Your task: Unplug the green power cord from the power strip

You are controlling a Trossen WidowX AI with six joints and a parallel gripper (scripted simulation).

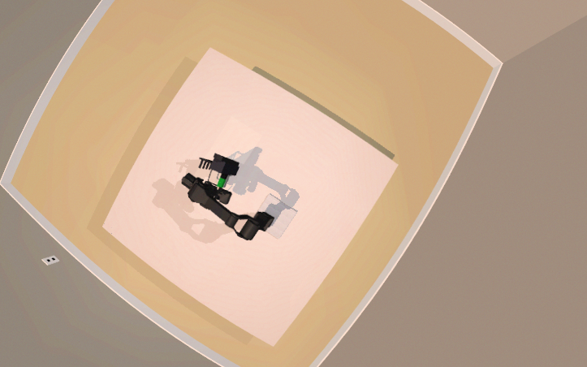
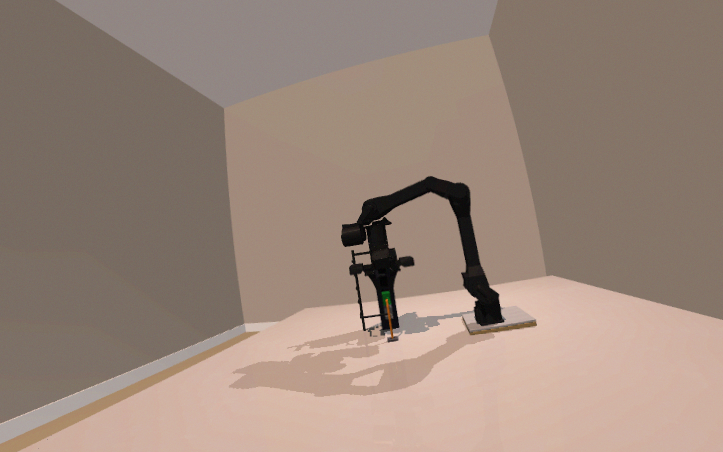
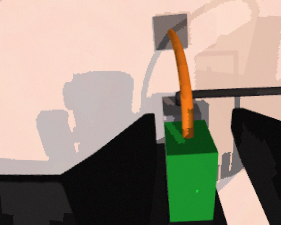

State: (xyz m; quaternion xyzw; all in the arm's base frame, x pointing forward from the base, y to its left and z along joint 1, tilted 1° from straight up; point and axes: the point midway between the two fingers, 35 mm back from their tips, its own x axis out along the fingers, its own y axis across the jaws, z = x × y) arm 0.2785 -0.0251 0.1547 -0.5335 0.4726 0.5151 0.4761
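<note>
My gripper tip is now 10 mm short of the green plug, 60 mm to the left of it and 10 mm above it.
</note>
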